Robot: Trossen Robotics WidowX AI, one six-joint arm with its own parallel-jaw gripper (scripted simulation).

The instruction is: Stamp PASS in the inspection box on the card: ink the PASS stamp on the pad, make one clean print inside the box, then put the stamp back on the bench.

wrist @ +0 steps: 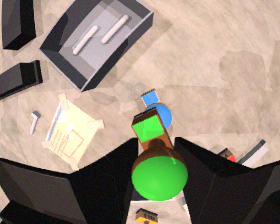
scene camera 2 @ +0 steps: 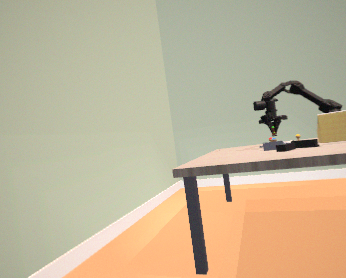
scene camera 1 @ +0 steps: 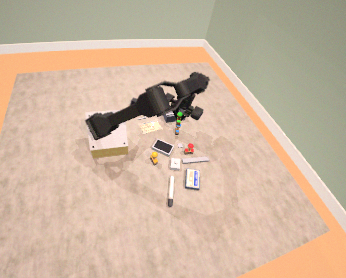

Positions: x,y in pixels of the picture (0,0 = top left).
Labels:
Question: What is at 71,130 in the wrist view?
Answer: A cream card.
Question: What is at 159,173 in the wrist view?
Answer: A green-knobbed pass stamp.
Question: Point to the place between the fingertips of my gripper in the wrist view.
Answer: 156,143

